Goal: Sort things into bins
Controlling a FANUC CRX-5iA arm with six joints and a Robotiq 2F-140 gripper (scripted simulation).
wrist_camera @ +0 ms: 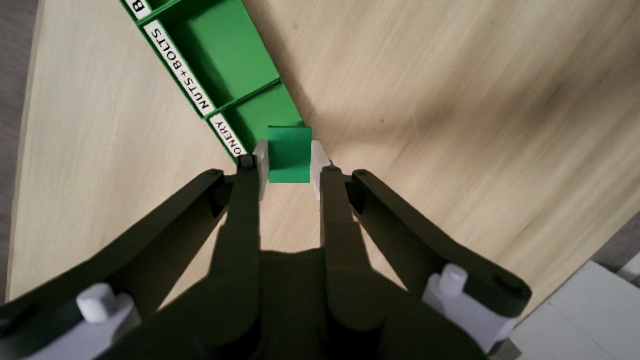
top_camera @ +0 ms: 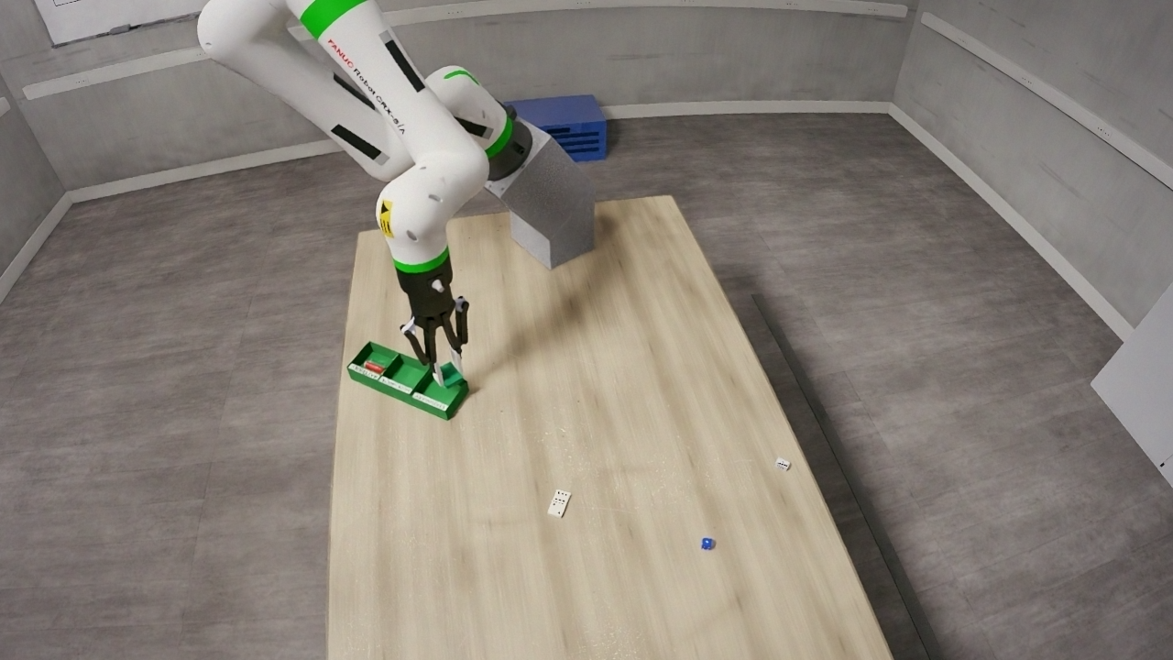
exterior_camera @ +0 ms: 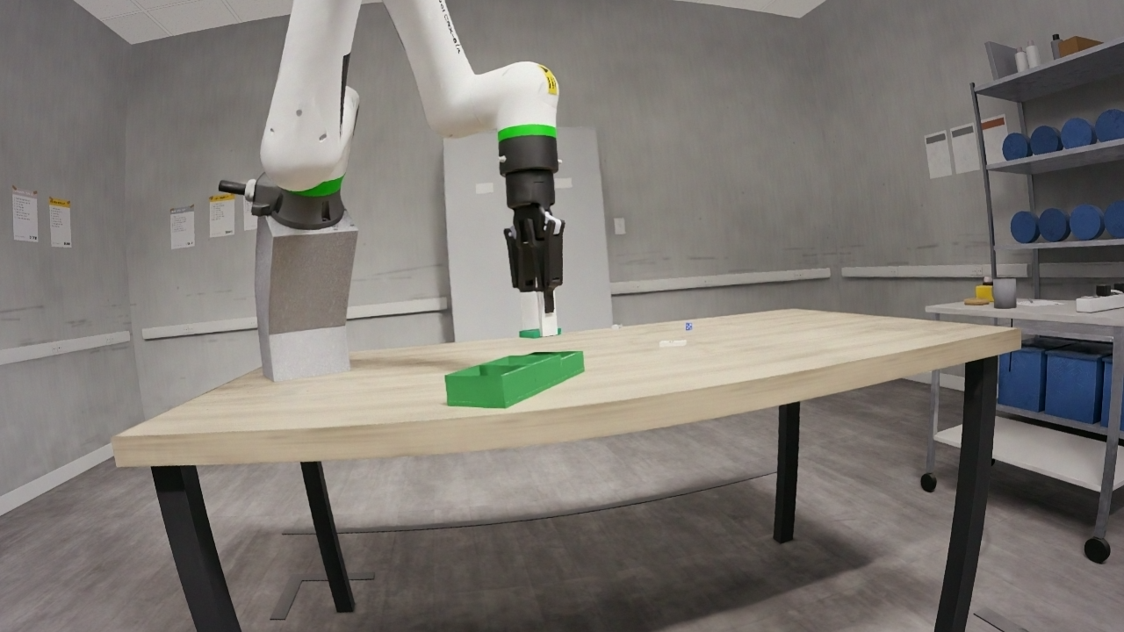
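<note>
The green three-compartment bin lies 5 cm behind my hand, 9 cm to the right of it and 7 cm below it. The rest, counted from my hand: flat green block 3 cm below; green battery 11 cm behind, 15 cm to the right, 8 cm below; red stick-like piece 11 cm behind, 16 cm to the right, 8 cm below.
</note>
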